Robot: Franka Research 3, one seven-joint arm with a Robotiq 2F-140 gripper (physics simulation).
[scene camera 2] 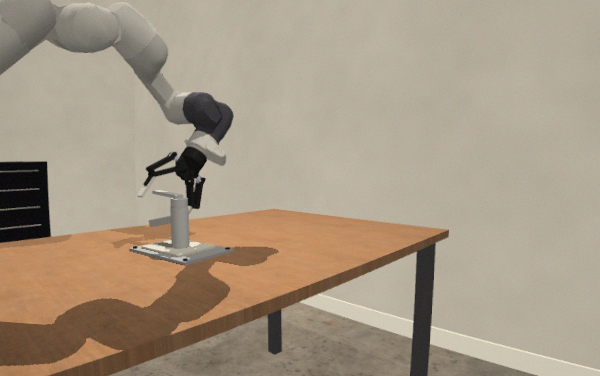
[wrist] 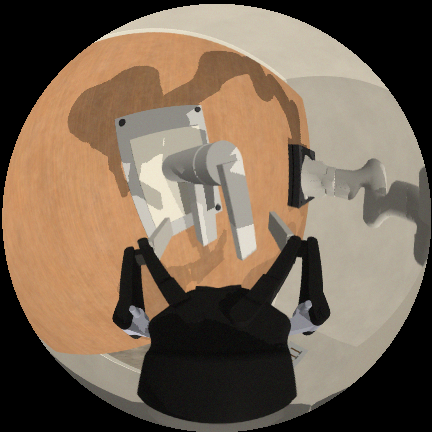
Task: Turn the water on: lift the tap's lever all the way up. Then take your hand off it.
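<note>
The grey tap [scene camera 2: 180, 225] [wrist: 187, 164] stands upright on its square base plate [scene camera 2: 210, 253] [wrist: 160, 116]. Its flat lever [scene camera 2: 167, 193] [wrist: 239, 205] sticks out from the top of the post, with its free end tilted slightly above the post end in the scene view. The spout [scene camera 2: 160, 221] [wrist: 204, 222] lies below the lever. My gripper [scene camera 2: 166, 200] [wrist: 219, 222] is wide open, with one finger on each side of the lever and spout. Both fingers stand apart from the lever in the wrist view, with gaps on either side.
The tap stands on a wooden table [scene camera 2: 340, 245] [wrist: 55, 215]. The arm's shadow falls across the tabletop. The robot's black base mount [wrist: 295, 175] shows at the table edge in the wrist view. A black panel with light stripes [scene camera 2: 22, 200] stands at the left in the scene view.
</note>
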